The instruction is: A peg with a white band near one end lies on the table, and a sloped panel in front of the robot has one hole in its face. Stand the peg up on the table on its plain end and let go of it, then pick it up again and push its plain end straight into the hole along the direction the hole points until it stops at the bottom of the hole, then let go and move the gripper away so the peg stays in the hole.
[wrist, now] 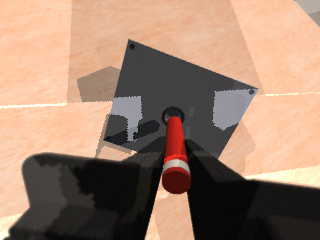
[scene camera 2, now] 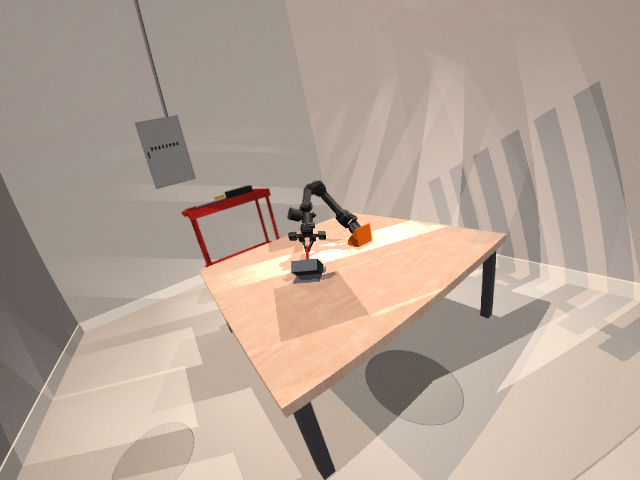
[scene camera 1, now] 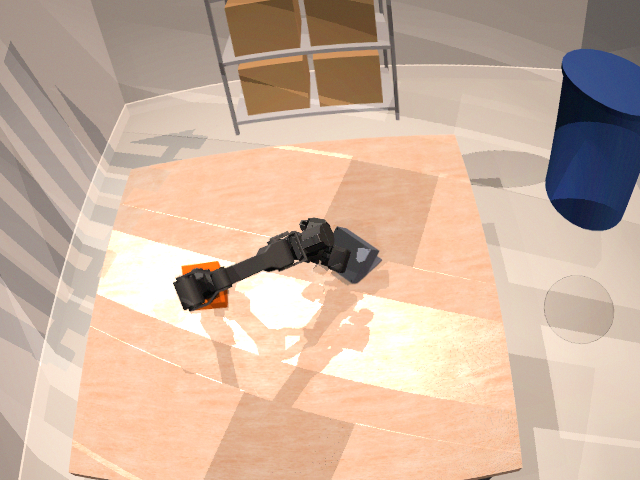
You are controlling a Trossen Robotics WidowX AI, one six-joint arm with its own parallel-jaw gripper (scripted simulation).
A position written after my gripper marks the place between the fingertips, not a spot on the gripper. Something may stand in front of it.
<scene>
My gripper [scene camera 1: 333,253] carries a red peg [wrist: 176,179]. Also in view: a grey sloped panel [wrist: 150,81].
My gripper also shows in the wrist view [wrist: 174,143]. Scene camera 1 misses the red peg, which is hidden by my gripper.
</scene>
